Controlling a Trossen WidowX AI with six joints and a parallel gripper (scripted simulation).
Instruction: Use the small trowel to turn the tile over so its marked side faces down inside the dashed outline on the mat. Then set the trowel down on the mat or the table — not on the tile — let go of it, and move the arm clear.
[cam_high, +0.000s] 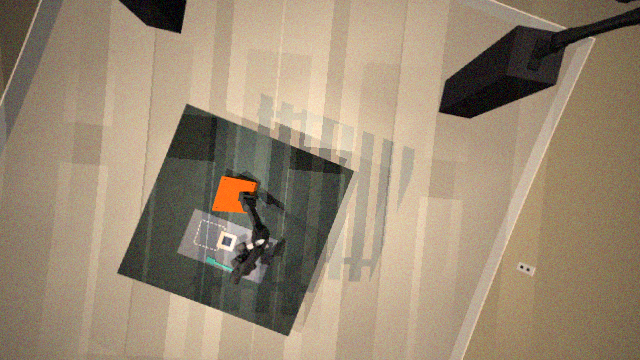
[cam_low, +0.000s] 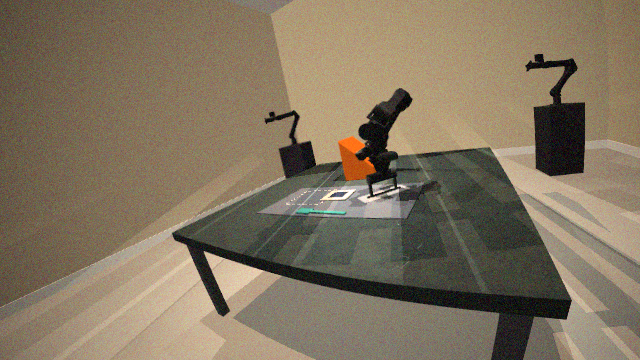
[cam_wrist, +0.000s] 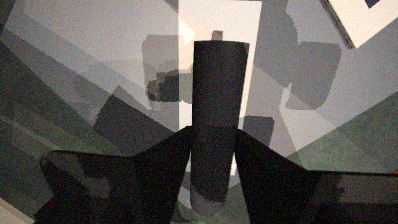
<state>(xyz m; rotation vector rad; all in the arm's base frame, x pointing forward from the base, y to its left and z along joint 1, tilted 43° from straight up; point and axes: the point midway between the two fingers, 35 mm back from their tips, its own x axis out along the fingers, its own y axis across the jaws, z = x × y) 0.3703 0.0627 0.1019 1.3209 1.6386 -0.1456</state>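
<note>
Now: the grey trowel 30 mm below my gripper tip, 20 mm to the left of it and 10 mm behind it. From my gripper tip the other things lie so: grey mat 180 mm to the right, 90 mm below, 20 mm ahead; tile 200 mm to the right, 60 mm below, 20 mm behind; teal trowel 230 mm to the right, 150 mm ahead, 60 mm below.
</note>
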